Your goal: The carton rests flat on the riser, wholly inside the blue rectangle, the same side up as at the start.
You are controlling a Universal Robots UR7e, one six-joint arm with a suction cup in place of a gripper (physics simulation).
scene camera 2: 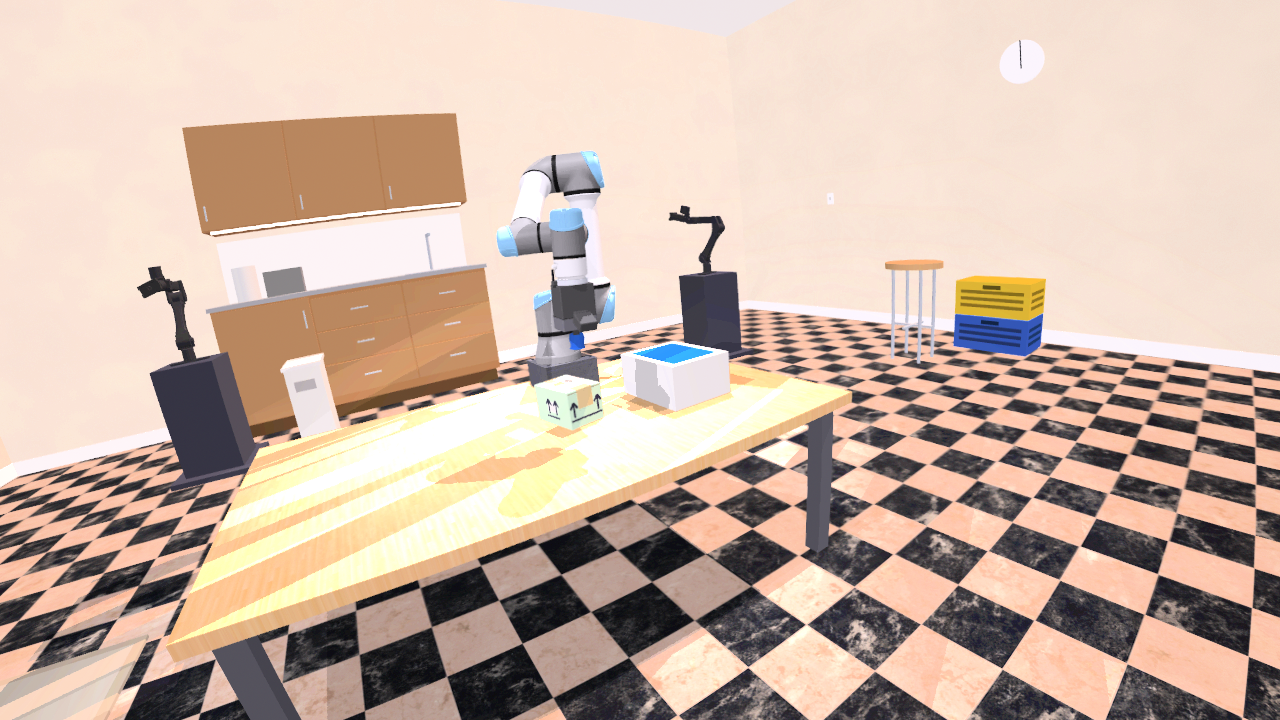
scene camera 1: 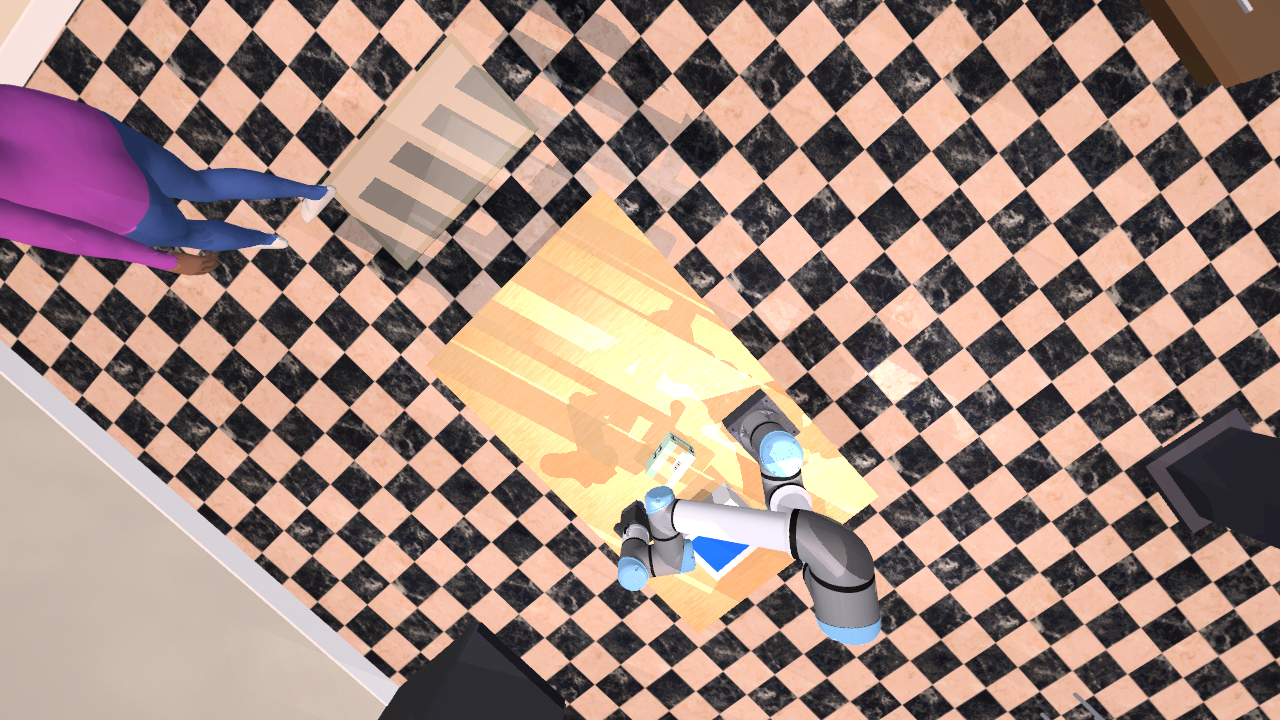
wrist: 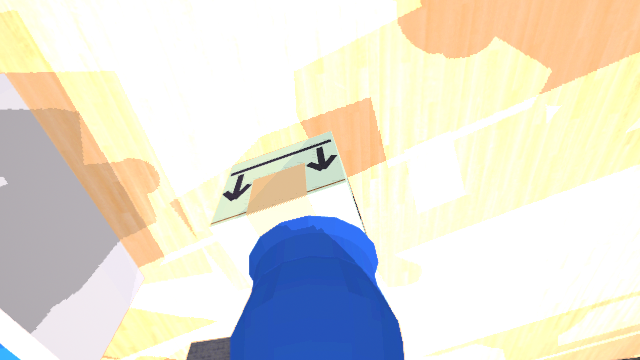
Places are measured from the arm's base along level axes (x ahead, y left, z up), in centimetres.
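Pixels of known places: hand, its tool point: [scene camera 2: 577,347] [wrist: 313,268]; arm's base, origin of its link: [scene camera 2: 558,359] [scene camera 1: 760,430].
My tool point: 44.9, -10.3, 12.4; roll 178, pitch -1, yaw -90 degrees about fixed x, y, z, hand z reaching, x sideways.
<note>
Ahead of a thing's pixels: the offset from my tool point to its top centre, as dx, dy, dz. Level surfaces: height alone.
The carton @(-13.4, +0.6, -11.9) [scene camera 1: 670,456] [scene camera 2: 570,400] is a small pale green box with black arrows and tan tape. It stands on the wooden table @(dz -21.6) [scene camera 1: 555,305] [scene camera 2: 402,502], left of the riser. In the wrist view the carton [wrist: 293,161] lies below and beyond the cup. The white riser @(-10.5, +32.7, -9.6) [scene camera 2: 676,380] [wrist: 44,201] carries the blue rectangle @(-10.5, +32.7, -9.6) [scene camera 1: 720,555] [scene camera 2: 670,352] on top, with nothing on it. My blue suction cup [wrist: 313,268] [scene camera 2: 576,340] hangs above the carton, apart from it and holding nothing.
A person in magenta [scene camera 1: 72,170] stands off the table's far end near a pale pallet [scene camera 1: 429,152]. Two camera stands [scene camera 2: 200,412] [scene camera 2: 709,309], a white bin [scene camera 2: 309,393], a stool [scene camera 2: 913,265] and stacked crates [scene camera 2: 999,313] stand around the room.
</note>
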